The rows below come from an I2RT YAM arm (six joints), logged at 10 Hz.
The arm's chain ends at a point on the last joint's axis. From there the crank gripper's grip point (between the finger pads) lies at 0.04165 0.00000 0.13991 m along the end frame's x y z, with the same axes.
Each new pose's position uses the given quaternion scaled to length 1; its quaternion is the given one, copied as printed.
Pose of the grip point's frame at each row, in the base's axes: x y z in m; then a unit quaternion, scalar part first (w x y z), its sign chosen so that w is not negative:
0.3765, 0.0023, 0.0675, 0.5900, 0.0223, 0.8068, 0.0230
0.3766, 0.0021, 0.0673, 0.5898, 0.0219, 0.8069, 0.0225
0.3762, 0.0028, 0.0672, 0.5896, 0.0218, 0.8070, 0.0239
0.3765, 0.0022, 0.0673, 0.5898, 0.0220, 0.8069, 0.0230
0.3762, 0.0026, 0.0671, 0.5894, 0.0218, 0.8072, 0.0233
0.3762, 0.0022, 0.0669, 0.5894, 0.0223, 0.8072, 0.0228
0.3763, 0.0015, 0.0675, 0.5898, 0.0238, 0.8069, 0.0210
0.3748, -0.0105, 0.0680, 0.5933, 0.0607, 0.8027, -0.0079
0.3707, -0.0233, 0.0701, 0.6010, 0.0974, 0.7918, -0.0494
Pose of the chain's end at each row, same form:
0.2558, -0.0018, 0.1495, 0.5900, 0.0223, 0.8068, 0.0230
0.2559, -0.0019, 0.1493, 0.5898, 0.0219, 0.8069, 0.0225
0.2556, -0.0016, 0.1493, 0.5896, 0.0218, 0.8070, 0.0239
0.2558, -0.0020, 0.1493, 0.5898, 0.0220, 0.8069, 0.0230
0.2556, -0.0017, 0.1492, 0.5894, 0.0218, 0.8072, 0.0233
0.2556, -0.0019, 0.1490, 0.5894, 0.0223, 0.8072, 0.0228
0.2556, -0.0019, 0.1495, 0.5898, 0.0238, 0.8069, 0.0210
0.2537, -0.0023, 0.1491, 0.5933, 0.0607, 0.8027, -0.0079
0.2497, 0.0001, 0.1483, 0.6010, 0.0974, 0.7918, -0.0494

